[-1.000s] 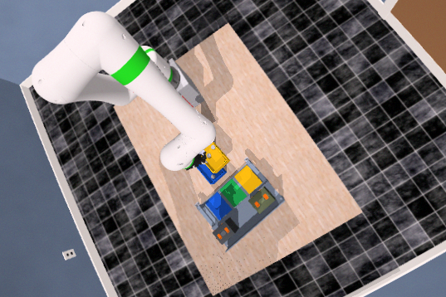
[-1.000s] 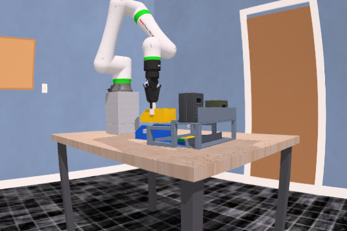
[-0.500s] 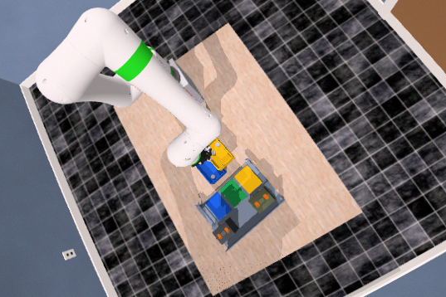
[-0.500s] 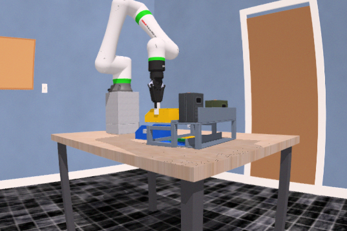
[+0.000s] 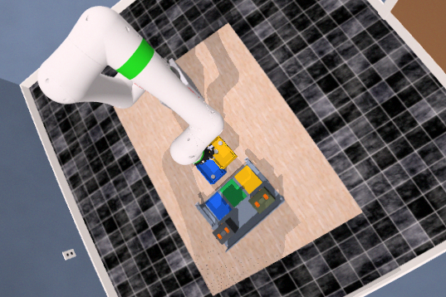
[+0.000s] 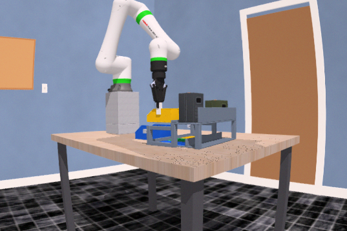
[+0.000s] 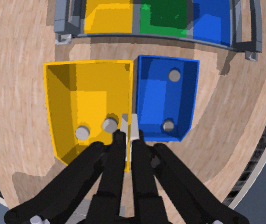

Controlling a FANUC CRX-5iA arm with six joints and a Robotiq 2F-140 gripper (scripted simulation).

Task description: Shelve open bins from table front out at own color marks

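Now: hand 5 cm to the right of the yellow bin, 4 cm above it and 2 cm past it. Also, from my hand: dark box (36 cm ahead, 10 cm to the right); then blue bin (12 cm below, 6 cm to the right, 2 cm ahead).
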